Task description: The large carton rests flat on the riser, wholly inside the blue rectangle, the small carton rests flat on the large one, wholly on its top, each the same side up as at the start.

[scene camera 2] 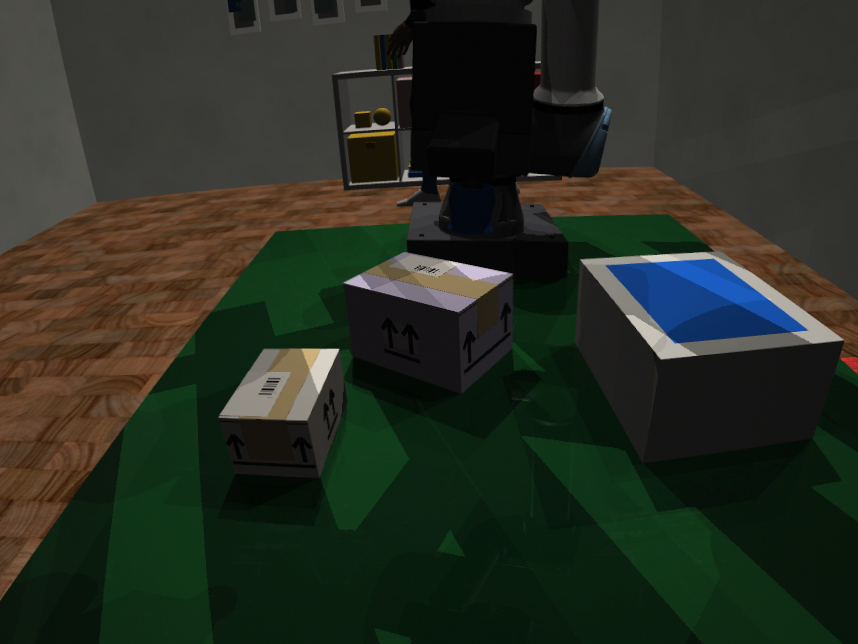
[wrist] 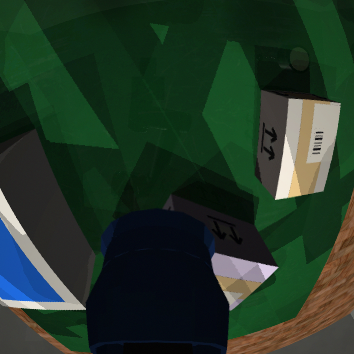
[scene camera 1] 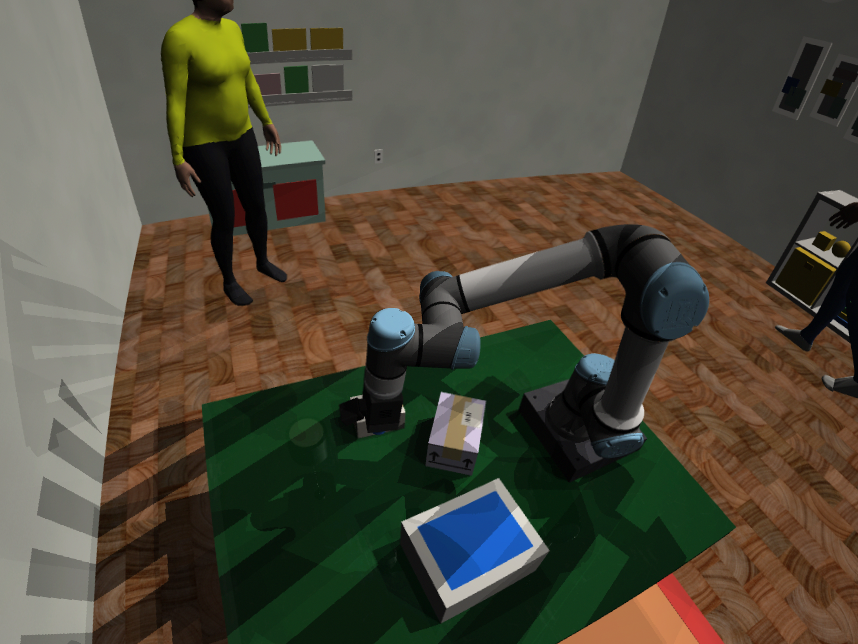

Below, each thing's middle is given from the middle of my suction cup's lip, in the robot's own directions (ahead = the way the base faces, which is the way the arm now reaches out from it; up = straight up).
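The small carton [scene camera 2: 281, 421] is 220 mm below my suction cup, 200 mm to the right of it and 30 mm behind it. Then there's the riser with blue rectangle [scene camera 2: 696, 355], which is 160 mm behind my suction cup, 230 mm to the left of it and 200 mm below it, and the large carton [scene camera 2: 446, 323], which from that same suction cup is 80 mm to the right, 220 mm behind and 200 mm below.
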